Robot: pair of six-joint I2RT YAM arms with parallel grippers.
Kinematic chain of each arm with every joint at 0, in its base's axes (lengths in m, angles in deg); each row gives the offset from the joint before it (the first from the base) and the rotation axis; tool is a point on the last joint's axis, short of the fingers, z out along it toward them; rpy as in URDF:
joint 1: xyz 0 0 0.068 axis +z
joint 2: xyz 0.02 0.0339 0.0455 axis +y
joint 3: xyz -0.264 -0.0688 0 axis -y
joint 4: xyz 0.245 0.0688 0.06 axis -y
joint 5: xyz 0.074 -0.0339 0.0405 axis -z
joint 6: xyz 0.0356 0 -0.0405 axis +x
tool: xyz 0 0 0 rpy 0 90 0
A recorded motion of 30 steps. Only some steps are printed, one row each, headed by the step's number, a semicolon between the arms.
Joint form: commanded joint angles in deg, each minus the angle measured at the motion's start. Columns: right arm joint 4, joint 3, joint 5, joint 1, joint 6, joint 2; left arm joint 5, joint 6, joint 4, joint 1, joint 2, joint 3.
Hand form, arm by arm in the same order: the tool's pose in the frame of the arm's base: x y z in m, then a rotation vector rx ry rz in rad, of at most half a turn. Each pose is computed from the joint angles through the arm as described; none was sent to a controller.
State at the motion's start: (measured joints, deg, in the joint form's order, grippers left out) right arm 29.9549 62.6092 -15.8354 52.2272 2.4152 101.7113; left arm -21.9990 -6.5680 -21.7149 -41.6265 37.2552 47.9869
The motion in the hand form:
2: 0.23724 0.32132 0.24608 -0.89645 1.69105 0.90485; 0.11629 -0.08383 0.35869 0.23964 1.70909 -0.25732
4: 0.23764 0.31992 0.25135 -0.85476 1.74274 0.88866; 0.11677 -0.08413 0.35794 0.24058 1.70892 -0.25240
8: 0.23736 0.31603 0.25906 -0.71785 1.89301 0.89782; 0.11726 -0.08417 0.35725 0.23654 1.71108 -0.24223
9: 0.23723 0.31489 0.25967 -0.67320 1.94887 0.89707; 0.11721 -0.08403 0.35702 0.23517 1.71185 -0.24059
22: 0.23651 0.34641 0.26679 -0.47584 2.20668 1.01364; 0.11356 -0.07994 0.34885 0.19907 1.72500 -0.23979
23: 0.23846 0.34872 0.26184 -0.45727 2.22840 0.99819; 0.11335 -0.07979 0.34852 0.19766 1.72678 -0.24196
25: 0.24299 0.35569 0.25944 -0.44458 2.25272 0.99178; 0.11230 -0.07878 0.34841 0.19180 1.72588 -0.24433
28: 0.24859 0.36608 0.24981 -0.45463 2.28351 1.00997; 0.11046 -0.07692 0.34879 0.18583 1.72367 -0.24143
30: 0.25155 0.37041 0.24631 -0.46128 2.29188 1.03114; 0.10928 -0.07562 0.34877 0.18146 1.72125 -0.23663
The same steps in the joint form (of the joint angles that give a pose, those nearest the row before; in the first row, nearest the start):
2: -6.93 -0.64 3.52 0.24 3.77 -2.38; -1.18 0.92 1.63 0.23 -0.68 -0.57
4: -10.30 0.45 5.50 0.25 5.63 -3.15; -1.33 1.11 1.84 0.23 -0.62 -0.74
8: -17.75 2.48 8.92 0.24 13.38 -4.55; -1.85 1.21 1.85 0.23 -0.53 -0.83
9: -20.52 3.17 9.90 0.24 15.97 -4.77; -1.95 1.18 1.81 0.24 -0.56 -0.87
22: -33.77 14.41 9.92 2.95 31.89 0.75; -3.14 -0.51 1.21 0.23 -2.42 -2.76
23: -34.31 14.89 10.58 2.97 32.60 1.73; -3.09 -0.69 1.09 0.23 -2.49 -2.80
25: -35.79 17.31 10.69 3.01 33.38 3.75; -3.20 -0.94 0.91 0.23 -2.86 -2.90
28: -36.15 19.61 9.13 3.06 34.02 6.88; -3.52 -0.99 0.47 0.23 -3.44 -2.90
30: -35.91 20.60 7.91 2.96 34.35 8.20; -3.86 -0.92 0.28 0.24 -3.86 -2.99

